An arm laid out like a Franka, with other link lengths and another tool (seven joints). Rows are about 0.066 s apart.
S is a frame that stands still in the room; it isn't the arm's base.
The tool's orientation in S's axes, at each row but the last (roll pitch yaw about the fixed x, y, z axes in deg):
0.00 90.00 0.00
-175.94 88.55 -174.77
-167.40 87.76 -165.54
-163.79 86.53 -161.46
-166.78 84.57 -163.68
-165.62 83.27 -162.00
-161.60 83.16 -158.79
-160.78 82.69 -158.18
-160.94 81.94 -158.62
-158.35 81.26 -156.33
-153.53 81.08 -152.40
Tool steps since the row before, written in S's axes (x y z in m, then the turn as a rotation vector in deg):
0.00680 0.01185 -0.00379 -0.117 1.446 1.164
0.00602 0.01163 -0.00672 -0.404 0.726 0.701
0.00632 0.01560 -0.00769 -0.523 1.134 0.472
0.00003 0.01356 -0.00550 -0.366 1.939 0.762
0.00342 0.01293 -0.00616 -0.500 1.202 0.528
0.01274 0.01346 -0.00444 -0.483 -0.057 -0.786
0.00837 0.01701 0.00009 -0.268 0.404 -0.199
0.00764 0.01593 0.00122 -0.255 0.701 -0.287
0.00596 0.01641 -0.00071 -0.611 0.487 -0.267
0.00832 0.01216 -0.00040 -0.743 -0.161 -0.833
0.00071 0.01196 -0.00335 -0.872 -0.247 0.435
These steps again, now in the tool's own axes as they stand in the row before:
0.00379 0.01185 0.00680 -1.164 1.446 -0.117
0.00654 0.01152 0.00642 -0.692 0.733 -0.407
0.00729 0.01545 0.00711 -0.463 1.146 -0.504
0.00523 0.01364 0.00089 -0.777 1.939 -0.332
0.00548 0.01285 0.00465 -0.512 1.216 -0.482
0.00250 0.01273 0.01396 0.836 -0.003 -0.393
-0.00175 0.01654 0.00909 0.210 0.424 -0.225
-0.00287 0.01548 0.00811 0.282 0.724 -0.189
-0.00091 0.01615 0.00661 0.319 0.525 -0.552
-0.00150 0.01183 0.00867 0.937 -0.085 -0.623
0.00235 0.01214 0.00134 -0.292 -0.255 -0.927

